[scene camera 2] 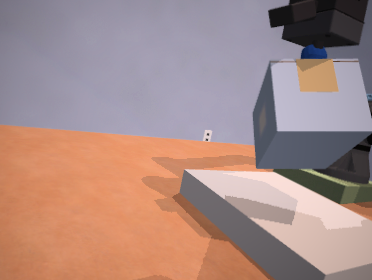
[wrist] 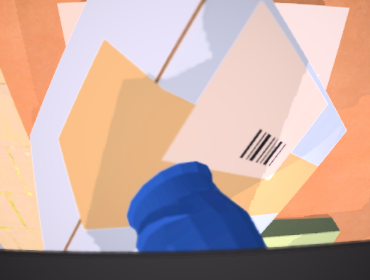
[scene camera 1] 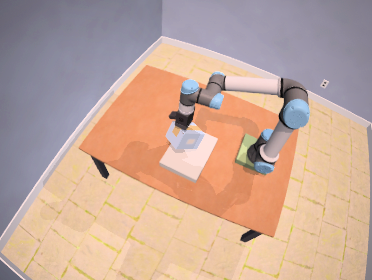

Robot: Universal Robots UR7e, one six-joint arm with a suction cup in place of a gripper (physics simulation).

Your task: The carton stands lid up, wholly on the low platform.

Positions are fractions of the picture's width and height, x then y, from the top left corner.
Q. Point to a low white platform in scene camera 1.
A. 0.51, 0.58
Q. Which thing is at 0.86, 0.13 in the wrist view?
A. A low white platform.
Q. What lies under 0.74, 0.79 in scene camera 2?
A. A low white platform.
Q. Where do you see my suction cup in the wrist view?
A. At 0.59, 0.79
